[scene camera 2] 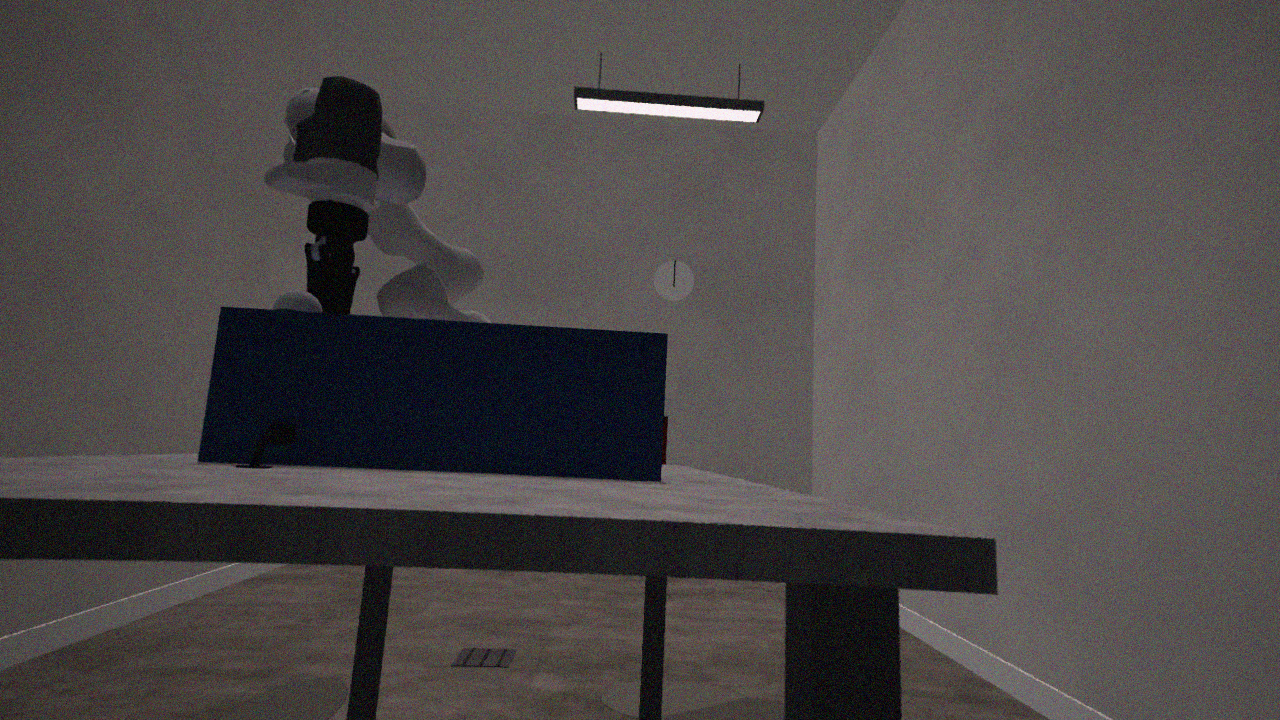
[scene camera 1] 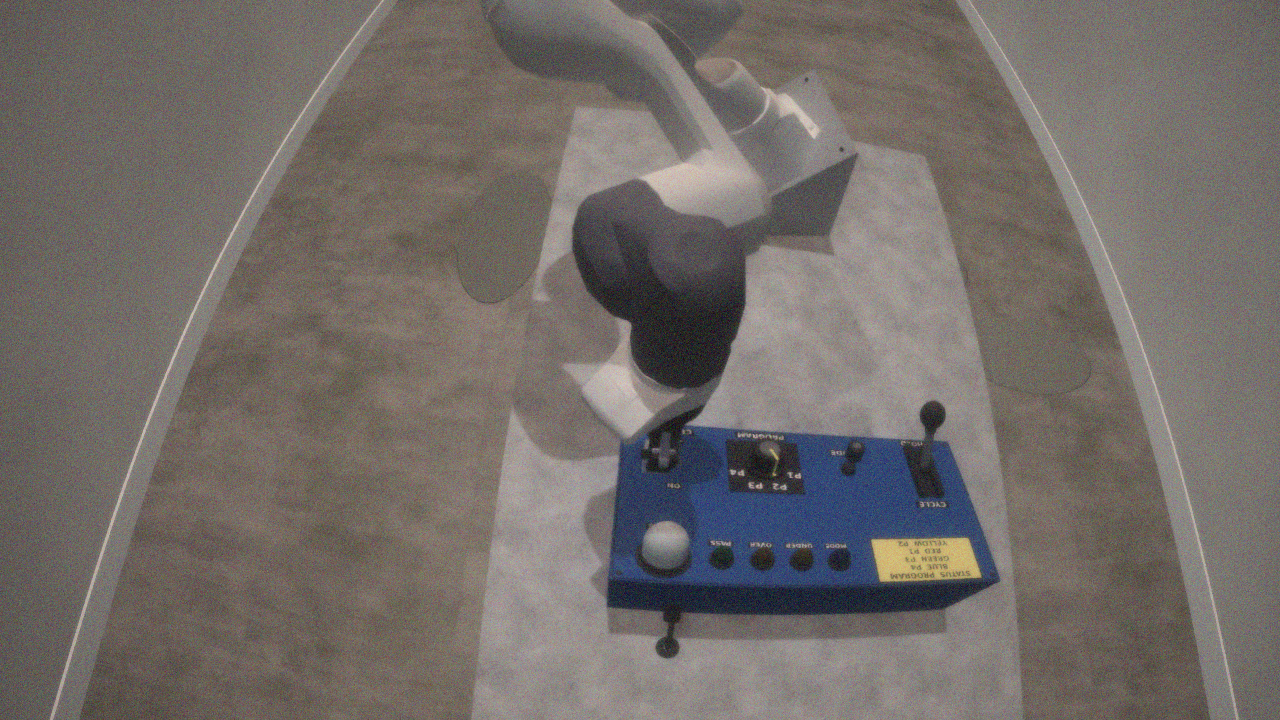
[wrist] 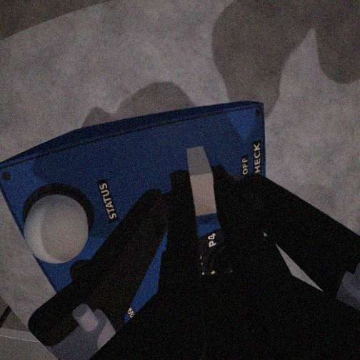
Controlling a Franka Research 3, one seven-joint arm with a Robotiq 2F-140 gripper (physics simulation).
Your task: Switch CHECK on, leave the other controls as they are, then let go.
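The blue control box stands on the table. Its CHECK control sits on a dark plate at one end. My gripper is shut with nothing held, its tips down at this plate. The tips cover most of the control, so its setting and any contact cannot be told. In the wrist view the CHECK label and OFF label show beside the fingers; the ON label shows in scene camera 1. In scene camera 2 the box hides the fingertips.
The PROGRAM knob, a small toggle and the ball-topped CYCLE lever stand along the box. A white STATUS dome is near the gripper. Small dark lamps and a yellow label line one edge. Another lever projects beyond it.
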